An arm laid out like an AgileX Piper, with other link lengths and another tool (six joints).
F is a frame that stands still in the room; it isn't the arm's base.
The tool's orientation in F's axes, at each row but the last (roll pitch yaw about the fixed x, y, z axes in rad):
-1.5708 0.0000 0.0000
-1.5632 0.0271 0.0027
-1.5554 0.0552 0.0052
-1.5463 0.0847 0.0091
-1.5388 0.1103 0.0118
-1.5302 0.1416 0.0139
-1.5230 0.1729 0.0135
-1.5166 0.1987 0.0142
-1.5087 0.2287 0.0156
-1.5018 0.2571 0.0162
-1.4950 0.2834 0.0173
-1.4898 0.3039 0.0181
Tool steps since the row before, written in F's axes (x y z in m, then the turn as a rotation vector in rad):
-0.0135 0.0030 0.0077 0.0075 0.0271 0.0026
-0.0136 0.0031 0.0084 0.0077 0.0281 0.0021
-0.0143 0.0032 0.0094 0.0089 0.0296 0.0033
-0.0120 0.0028 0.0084 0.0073 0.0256 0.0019
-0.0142 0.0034 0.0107 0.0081 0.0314 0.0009
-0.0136 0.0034 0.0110 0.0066 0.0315 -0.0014
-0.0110 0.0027 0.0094 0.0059 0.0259 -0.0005
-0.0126 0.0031 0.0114 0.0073 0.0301 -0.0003
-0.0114 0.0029 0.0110 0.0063 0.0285 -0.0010
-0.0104 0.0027 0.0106 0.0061 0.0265 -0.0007
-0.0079 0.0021 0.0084 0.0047 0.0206 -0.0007
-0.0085 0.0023 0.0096 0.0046 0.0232 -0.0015
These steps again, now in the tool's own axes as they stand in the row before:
-0.0135 -0.0077 0.0030 0.0075 -0.0026 0.0271
-0.0138 -0.0080 0.0032 0.0077 -0.0021 0.0281
-0.0148 -0.0085 0.0034 0.0089 -0.0033 0.0296
-0.0126 -0.0073 0.0031 0.0073 -0.0019 0.0256
-0.0153 -0.0090 0.0039 0.0083 -0.0008 0.0313
-0.0150 -0.0088 0.0040 0.0072 0.0017 0.0314
-0.0124 -0.0072 0.0032 0.0062 0.0007 0.0258
-0.0146 -0.0085 0.0037 0.0076 0.0004 0.0300
-0.0136 -0.0079 0.0036 0.0068 0.0012 0.0284
-0.0127 -0.0074 0.0034 0.0065 0.0008 0.0264
-0.0099 -0.0057 0.0027 0.0050 0.0008 0.0205
-0.0109 -0.0064 0.0030 0.0052 0.0018 0.0230

